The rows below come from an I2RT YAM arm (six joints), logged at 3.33 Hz.
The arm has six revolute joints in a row. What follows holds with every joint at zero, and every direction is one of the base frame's.
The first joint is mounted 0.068 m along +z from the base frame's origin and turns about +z.
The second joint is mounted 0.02 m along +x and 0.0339 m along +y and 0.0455 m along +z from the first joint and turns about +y.
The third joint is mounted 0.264 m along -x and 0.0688 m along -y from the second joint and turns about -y.
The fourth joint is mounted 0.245 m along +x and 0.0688 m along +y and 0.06 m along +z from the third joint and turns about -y.
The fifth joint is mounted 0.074 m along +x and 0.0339 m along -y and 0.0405 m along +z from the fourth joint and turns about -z.
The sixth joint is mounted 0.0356 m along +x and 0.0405 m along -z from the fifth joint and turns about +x.
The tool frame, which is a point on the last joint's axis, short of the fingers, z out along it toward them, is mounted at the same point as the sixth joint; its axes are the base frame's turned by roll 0, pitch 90 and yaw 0 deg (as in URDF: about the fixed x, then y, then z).
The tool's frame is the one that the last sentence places.
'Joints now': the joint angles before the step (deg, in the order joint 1, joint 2, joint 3, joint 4, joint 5, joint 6). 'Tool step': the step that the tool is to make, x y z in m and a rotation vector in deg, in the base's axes. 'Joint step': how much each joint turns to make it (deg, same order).
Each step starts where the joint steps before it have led.
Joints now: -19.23, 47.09, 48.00, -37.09, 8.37, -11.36
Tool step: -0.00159, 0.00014, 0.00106, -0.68, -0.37, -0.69
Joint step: 0.06, -0.50, -0.10, 0.17, 0.91, 0.02
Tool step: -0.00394, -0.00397, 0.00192, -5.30, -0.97, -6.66
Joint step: -0.05, -1.23, -1.00, 2.47, 8.10, -0.16
